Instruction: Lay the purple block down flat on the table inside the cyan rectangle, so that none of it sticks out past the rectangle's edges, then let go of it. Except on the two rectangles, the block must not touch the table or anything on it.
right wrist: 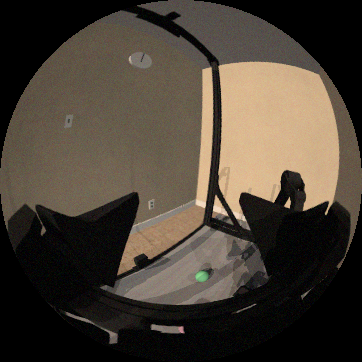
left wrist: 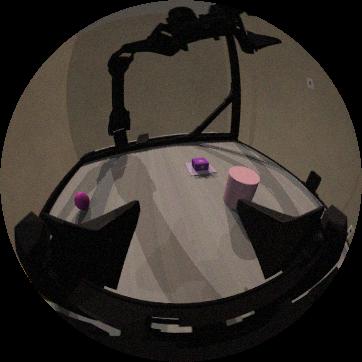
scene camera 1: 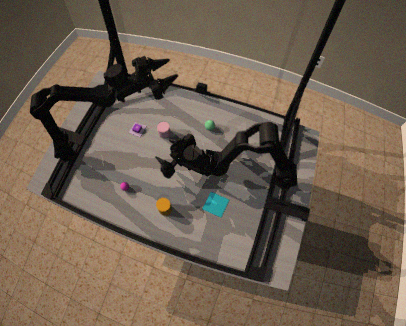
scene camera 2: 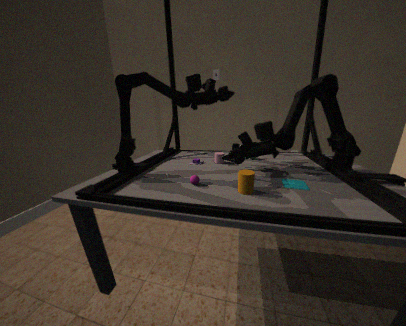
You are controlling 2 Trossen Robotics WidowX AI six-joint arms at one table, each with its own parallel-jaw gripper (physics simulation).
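Seen in the pictures: left gripper, fingertip midpoint: [left wrist: 189, 205] [scene camera 1: 162, 148] [scene camera 2: 225, 156]; right gripper, fingertip midpoint: [right wrist: 191, 197] [scene camera 1: 173, 67] [scene camera 2: 228, 94]; left arm's base, link origin: [scene camera 1: 284, 181] [scene camera 2: 341, 167]; right arm's base, link origin: [left wrist: 121, 145] [scene camera 1: 66, 155] [scene camera 2: 126, 171].
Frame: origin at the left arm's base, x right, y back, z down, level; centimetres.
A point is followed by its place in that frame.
Observation:
The purple block [scene camera 1: 137, 128] {x -12.8, y -65.8, z 0.0 cm} [scene camera 2: 196, 161] {x -14.0, y -65.6, z 0.7 cm} [left wrist: 200, 164] {x -12.6, y -64.8, z 0.3 cm} lies flat on a pale lilac rectangle [scene camera 1: 135, 134] {x -15.1, y -65.6, z 1.8 cm} [left wrist: 207, 173] {x -11.0, y -63.9, z 1.9 cm}, at the upper left of the table in scene camera 1. The cyan rectangle [scene camera 1: 216, 204] {x -22.4, y -18.9, z 1.8 cm} [scene camera 2: 295, 184] {x -23.0, y -18.8, z 1.8 cm} lies bare at the lower right of the table in scene camera 1. My left gripper [scene camera 1: 163, 155] {x -16.5, y -48.1, z -4.6 cm} [left wrist: 189, 205] {x -16.5, y -48.1, z -4.6 cm} is open and empty, above the middle of the table, with its fingers toward the block but well apart from it. My right gripper [scene camera 1: 172, 70] {x 0.6, y -52.8, z -33.3 cm} [right wrist: 191, 197] {x 0.6, y -52.8, z -33.3 cm} is open and empty, raised high above the back edge of the table, away from the block.
A pink cylinder [scene camera 1: 163, 129] {x -8.5, y -53.9, z -3.3 cm} [scene camera 2: 219, 158] {x -9.9, y -53.8, z -1.1 cm} [left wrist: 241, 187] {x -8.9, y -52.5, z -2.5 cm} stands close beside the lilac rectangle. A green ball [scene camera 1: 210, 125] {x 4.5, y -38.7, z -2.2 cm} [right wrist: 202, 276] {x 4.5, y -40.5, z -2.1 cm} lies toward the back. An orange cylinder [scene camera 1: 163, 205] {x -35.2, y -34.1, z -5.0 cm} [scene camera 2: 246, 182] {x -37.5, y -33.7, z -2.5 cm} stands left of the cyan rectangle. A magenta ball [scene camera 1: 124, 186] {x -37.3, y -52.5, z -1.5 cm} [scene camera 2: 194, 179] {x -38.4, y -52.4, z -0.7 cm} [left wrist: 82, 200] {x -35.5, y -52.5, z -0.5 cm} lies farther left.

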